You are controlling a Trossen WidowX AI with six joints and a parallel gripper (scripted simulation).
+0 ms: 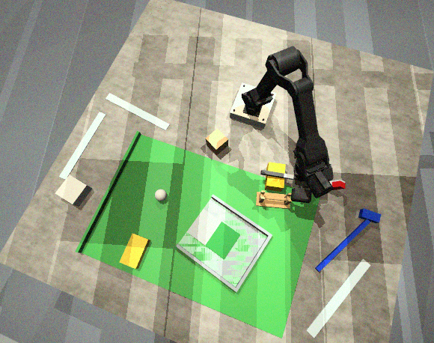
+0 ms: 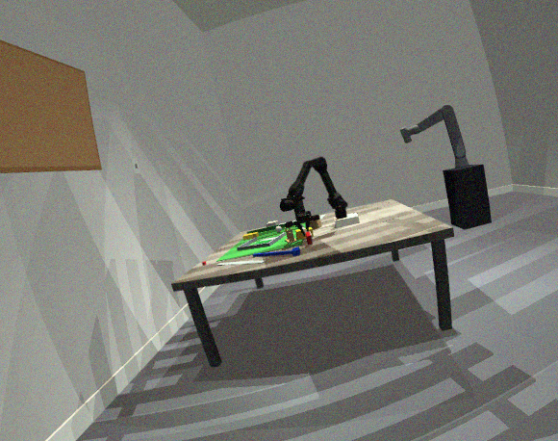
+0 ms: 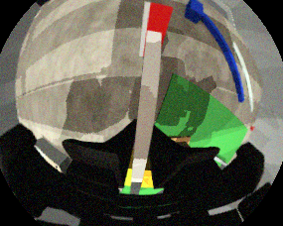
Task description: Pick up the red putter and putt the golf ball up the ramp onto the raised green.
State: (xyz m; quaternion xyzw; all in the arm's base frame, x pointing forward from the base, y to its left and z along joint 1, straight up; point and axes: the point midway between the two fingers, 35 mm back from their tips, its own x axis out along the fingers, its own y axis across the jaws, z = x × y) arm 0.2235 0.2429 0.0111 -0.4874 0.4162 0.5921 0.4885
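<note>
My gripper tip is now 210 mm short of the white golf ball and 460 mm to the left of it. Round my gripper tip: blue putter: 140 mm ahead, 200 mm to the left, 10 mm below; white block: 300 mm ahead, 770 mm to the right; tan cube: 50 mm behind, 340 mm to the right, 10 mm above.
</note>
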